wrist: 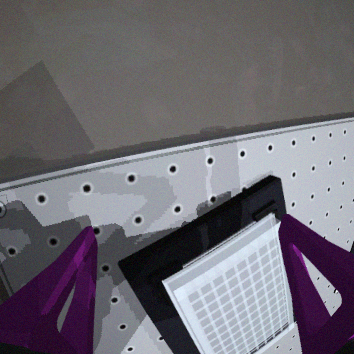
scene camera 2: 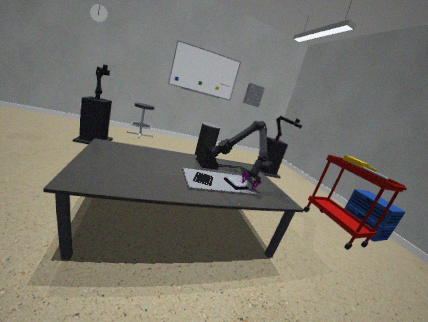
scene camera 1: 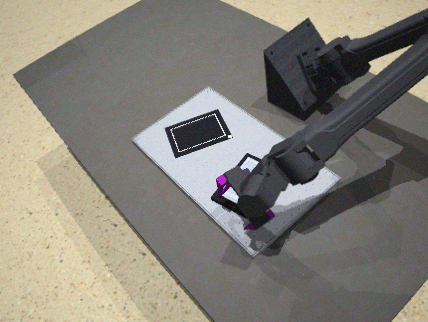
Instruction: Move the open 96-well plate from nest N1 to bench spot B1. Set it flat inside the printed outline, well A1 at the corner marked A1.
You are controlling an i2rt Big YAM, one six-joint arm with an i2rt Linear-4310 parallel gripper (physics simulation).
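Frame: origin at the arm's base, x back, y right, z up, level; centimetres.
Where they show: gripper, between the fingertips: (wrist: 189, 230) (scene camera 2: 247, 186) (scene camera 1: 232, 211); arm's base, origin of its link: (scene camera 2: 210, 154) (scene camera 1: 314, 69).
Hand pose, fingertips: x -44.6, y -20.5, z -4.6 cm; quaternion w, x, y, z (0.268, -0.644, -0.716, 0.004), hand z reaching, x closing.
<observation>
Things, the pixels of their centre, and the offset from my fingertips. "pt": a spot on its surface instead. Level surfaces: height alone.
- white 96-well plate, middle of its body: (wrist: 243, 310) (scene camera 1: 248, 182) (scene camera 2: 236, 181) dx +8.5, dy +5.3, dz -1.4 cm
- black nest, middle of its body: (wrist: 235, 303) (scene camera 1: 248, 184) (scene camera 2: 236, 182) dx +8.4, dy +5.3, dz -2.5 cm
- black bench spot, a spot on its surface: (scene camera 1: 197, 132) (scene camera 2: 203, 178) pt dx +8.5, dy +29.9, dz -3.1 cm
- white printed outline, a spot on its surface: (scene camera 1: 175, 141) pt dx +1.8, dy +31.2, dz -3.1 cm
- small white corner mark, middle of its body: (scene camera 1: 230, 136) dx +14.6, dy +22.2, dz -3.1 cm
- light perforated board, middle of its body: (wrist: 315, 266) (scene camera 1: 227, 158) (scene camera 2: 220, 181) dx +9.8, dy +17.0, dz -4.0 cm
- dark table, height of its surface: dz -4.6 cm
The white 96-well plate (scene camera 1: 230, 194) (wrist: 235, 300) sits in the black nest (scene camera 1: 218, 200) (scene camera 2: 231, 184) (wrist: 215, 227); the arm hides part of both in scene camera 1. My gripper (scene camera 1: 237, 205) (scene camera 2: 250, 181) (wrist: 189, 230), with magenta fingers, is wide open over the nest. In the wrist view the plate lies turned relative to the fingers, close to the right finger, with a wide gap to the left one. The black bench spot (scene camera 1: 197, 132) (scene camera 2: 203, 178) has a white printed outline (scene camera 1: 175, 141) and a small white corner mark (scene camera 1: 230, 136). The A1 lettering is not readable.
Nest and bench spot are on a light perforated board (scene camera 1: 150, 137) (scene camera 2: 189, 181) (wrist: 150, 195) on the dark table (scene camera 1: 100, 100) (scene camera 2: 120, 165). A black wedge-shaped block (scene camera 1: 285, 75) (scene camera 2: 207, 142) stands behind the board by the arm. A red cart (scene camera 2: 342, 220) stands right of the table.
</observation>
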